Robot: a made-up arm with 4 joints. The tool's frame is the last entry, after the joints. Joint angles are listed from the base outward. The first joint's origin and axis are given. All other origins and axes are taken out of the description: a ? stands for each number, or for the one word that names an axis. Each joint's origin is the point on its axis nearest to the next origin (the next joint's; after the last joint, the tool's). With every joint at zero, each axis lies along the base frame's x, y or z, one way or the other. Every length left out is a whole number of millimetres.
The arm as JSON. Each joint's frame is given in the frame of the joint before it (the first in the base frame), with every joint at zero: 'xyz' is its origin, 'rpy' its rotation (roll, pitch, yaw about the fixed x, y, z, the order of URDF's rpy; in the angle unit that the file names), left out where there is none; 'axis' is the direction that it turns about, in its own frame. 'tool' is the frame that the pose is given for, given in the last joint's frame.
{
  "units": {
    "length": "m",
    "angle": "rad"
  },
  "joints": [
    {
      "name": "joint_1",
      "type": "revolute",
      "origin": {
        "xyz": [
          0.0,
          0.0,
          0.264
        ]
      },
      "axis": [
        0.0,
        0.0,
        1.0
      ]
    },
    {
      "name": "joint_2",
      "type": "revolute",
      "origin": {
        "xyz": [
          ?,
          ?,
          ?
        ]
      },
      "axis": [
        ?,
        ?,
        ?
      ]
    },
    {
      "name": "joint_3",
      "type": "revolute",
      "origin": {
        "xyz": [
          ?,
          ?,
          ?
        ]
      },
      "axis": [
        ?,
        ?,
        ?
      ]
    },
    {
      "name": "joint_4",
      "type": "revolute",
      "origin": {
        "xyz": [
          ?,
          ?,
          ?
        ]
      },
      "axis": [
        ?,
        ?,
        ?
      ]
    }
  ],
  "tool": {
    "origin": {
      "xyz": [
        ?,
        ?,
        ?
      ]
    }
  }
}
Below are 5 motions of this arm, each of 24 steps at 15 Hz.
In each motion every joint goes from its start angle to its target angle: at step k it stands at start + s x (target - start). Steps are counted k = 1, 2, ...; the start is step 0. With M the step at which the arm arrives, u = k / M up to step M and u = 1 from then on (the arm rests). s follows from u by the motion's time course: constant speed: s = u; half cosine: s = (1 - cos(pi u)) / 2; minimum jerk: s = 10 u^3 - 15 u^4 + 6 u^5.
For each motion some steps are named. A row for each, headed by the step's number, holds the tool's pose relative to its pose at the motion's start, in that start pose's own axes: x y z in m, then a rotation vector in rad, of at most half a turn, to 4 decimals.
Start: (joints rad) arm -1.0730 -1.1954 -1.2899 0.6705
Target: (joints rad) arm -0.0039 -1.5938 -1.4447 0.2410
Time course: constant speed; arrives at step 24
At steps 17, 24:
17: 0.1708 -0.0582 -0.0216 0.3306 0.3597 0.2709
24: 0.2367 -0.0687 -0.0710 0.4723 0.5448 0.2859

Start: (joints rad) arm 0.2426 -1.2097 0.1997 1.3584
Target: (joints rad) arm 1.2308 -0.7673 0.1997 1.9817
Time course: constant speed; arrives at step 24
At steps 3, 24:
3: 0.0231 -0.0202 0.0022 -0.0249 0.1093 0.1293
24: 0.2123 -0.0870 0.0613 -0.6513 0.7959 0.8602

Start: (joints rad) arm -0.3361 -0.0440 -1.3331 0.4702
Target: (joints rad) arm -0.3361 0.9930 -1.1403 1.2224
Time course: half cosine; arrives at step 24
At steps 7, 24:
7: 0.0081 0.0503 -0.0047 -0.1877 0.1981 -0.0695
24: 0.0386 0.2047 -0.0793 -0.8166 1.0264 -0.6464

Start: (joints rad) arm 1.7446 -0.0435 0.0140 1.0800
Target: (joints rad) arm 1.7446 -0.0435 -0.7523 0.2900
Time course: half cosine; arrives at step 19
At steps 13, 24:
13: -0.0415 0.0135 0.0274 0.4209 -0.5928 -0.4302
24: -0.0618 0.0162 0.0318 0.4971 -0.7502 -0.6085

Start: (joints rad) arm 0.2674 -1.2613 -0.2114 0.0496
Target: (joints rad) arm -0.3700 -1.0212 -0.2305 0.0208
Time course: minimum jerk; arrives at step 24
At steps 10, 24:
10: 0.0026 0.0545 0.0302 -0.2165 0.0268 -0.0923
24: 0.0173 0.1592 0.0536 -0.6073 0.0713 -0.3060

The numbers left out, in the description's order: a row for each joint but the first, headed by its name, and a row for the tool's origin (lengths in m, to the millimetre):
joint_2: xyz 0.062 -0.086 0.0, axis 0.0 1.0 0.0
joint_3: xyz 0.029 0.0 0.331, axis 0.0 0.0 1.0
joint_4: xyz -0.103 -0.091 0.0, axis 0.0 1.0 0.0
tool: xyz 0.124 0.0 -0.009

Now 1 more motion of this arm.
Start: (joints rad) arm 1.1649 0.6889 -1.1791 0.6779
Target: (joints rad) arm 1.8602 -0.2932 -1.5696 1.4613
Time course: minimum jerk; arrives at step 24
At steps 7, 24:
7: -0.0204 -0.0184 -0.0377 0.0690 0.0092 0.0995
24: 0.0110 -0.1003 -0.2218 0.1178 0.4069 0.9413

